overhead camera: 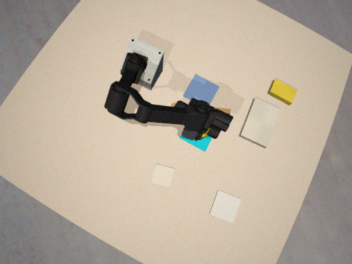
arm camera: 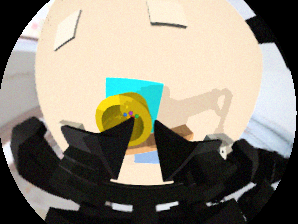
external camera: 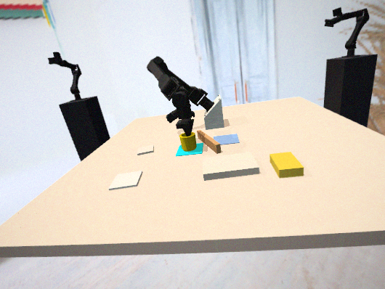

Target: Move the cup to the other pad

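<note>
My gripper tip is now 2 cm short of the yellow cup, 1 cm to the left of it and 1 cm above it. Round my gripper tip: cyan pad (3 cm ahead, 6 cm below); then blue pad (3 cm behind, 17 cm to the left, 6 cm below); then brown wooden bar (8 cm to the left, 4 cm below).
</note>
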